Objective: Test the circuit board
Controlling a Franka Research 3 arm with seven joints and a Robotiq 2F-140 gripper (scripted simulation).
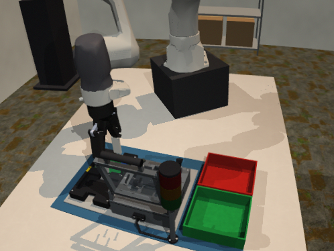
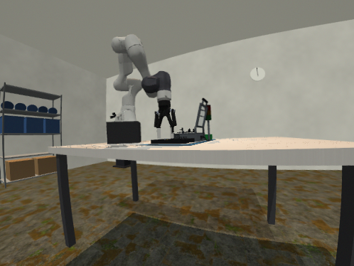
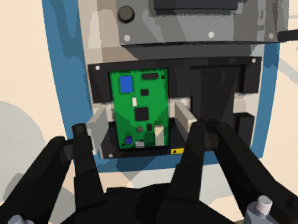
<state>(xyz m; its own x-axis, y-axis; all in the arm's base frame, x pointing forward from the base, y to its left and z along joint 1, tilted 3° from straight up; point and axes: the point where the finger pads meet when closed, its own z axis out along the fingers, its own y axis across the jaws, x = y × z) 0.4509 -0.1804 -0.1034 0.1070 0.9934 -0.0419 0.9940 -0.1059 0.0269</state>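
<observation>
The green circuit board lies 40 mm below my hand. The rest, counted from my hand: red bin (370 mm to the left, 40 mm below); tester plate (170 mm to the left, 90 mm ahead, 10 mm above); clear lid (200 mm ahead, 150 mm to the left, 130 mm above).
</observation>
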